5 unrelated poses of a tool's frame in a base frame.
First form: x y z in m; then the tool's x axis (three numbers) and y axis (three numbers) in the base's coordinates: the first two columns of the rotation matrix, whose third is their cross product.
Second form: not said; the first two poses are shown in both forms.
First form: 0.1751 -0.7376 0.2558 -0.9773 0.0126 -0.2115 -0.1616 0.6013 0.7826
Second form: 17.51 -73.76 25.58 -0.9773 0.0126 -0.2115 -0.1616 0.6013 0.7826
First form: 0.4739 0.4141 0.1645 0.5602 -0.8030 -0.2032 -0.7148 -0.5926 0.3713
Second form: 47.39 41.41 16.45 0.5602 -0.8030 -0.2032 -0.7148 -0.5926 0.3713
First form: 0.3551 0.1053 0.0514 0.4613 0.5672 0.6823 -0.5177 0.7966 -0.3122
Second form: 35.51 10.53 5.14 0.4613 0.5672 0.6823 -0.5177 0.7966 -0.3122
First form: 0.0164 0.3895 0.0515 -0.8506 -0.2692 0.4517 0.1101 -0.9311 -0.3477
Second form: 1.64 38.95 5.15 -0.8506 -0.2692 0.4517 0.1101 -0.9311 -0.3477
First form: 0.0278 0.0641 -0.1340 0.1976 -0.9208 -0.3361 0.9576 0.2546 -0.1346
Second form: 2.78 6.41 -13.40 0.1976 -0.9208 -0.3361 0.9576 0.2546 -0.1346
